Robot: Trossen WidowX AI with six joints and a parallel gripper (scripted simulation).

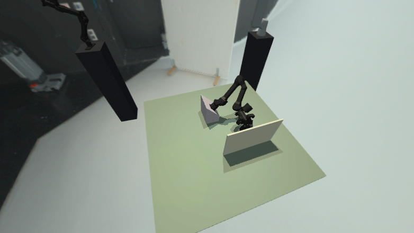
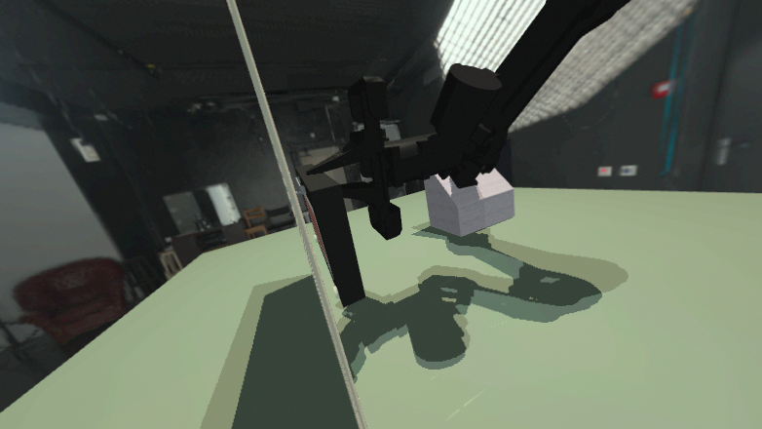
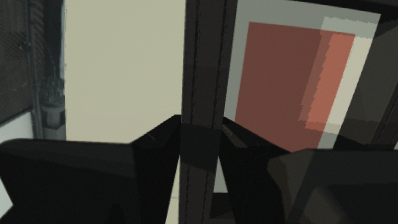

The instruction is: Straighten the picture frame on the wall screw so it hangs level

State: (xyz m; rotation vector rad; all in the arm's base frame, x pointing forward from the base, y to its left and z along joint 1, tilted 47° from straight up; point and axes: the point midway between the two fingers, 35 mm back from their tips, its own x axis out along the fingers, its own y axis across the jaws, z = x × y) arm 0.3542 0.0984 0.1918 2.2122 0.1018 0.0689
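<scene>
Now: gripper tip 10 mm to the left of the picture frame and 50 mm above it. Round my gripper tip: wall panel: 20 mm ahead, 60 mm below.
</scene>
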